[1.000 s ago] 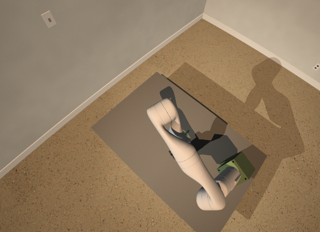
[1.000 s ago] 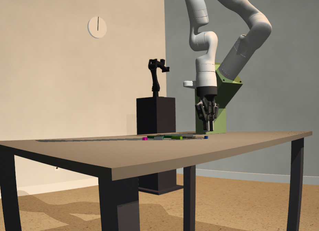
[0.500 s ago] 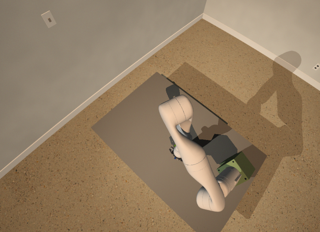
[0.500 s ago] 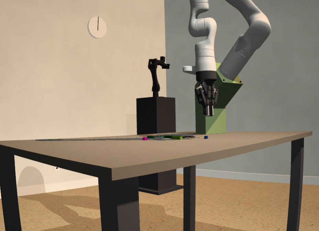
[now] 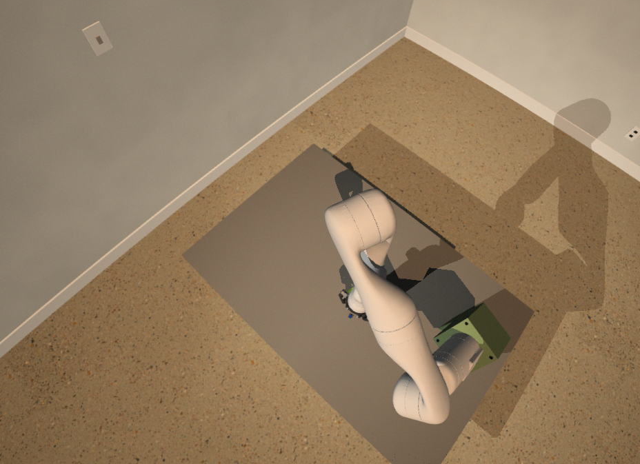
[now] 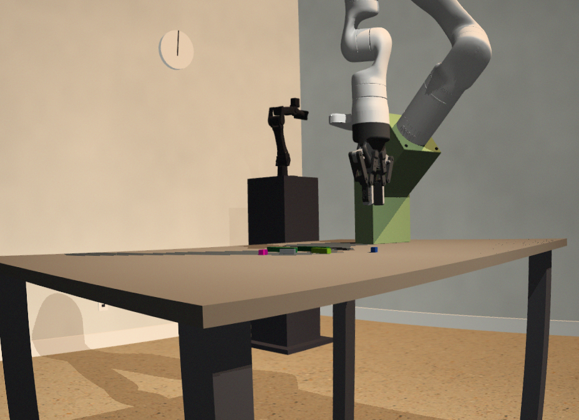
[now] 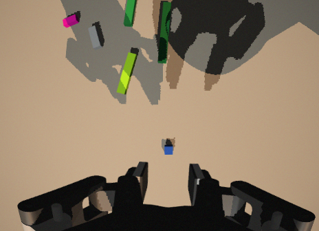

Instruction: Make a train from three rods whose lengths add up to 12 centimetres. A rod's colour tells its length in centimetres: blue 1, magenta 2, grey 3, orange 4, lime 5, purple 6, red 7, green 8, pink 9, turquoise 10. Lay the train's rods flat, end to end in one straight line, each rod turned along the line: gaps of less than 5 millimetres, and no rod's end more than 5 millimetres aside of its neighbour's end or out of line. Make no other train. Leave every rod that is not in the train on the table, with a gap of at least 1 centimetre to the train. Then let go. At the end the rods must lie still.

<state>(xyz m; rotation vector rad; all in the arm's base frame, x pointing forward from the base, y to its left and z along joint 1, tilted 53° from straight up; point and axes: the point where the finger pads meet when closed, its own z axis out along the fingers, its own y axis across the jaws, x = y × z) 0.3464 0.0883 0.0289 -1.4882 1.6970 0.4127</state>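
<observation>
The grey rod lies 130 mm to the right of my hand, 100 mm below it and 100 mm ahead of it. Also, from my hand: blue rod (100 mm below); lime rod (100 mm below, 90 mm to the right, 60 mm ahead); green rod (190 mm to the right, 100 mm below, 60 mm ahead).
</observation>
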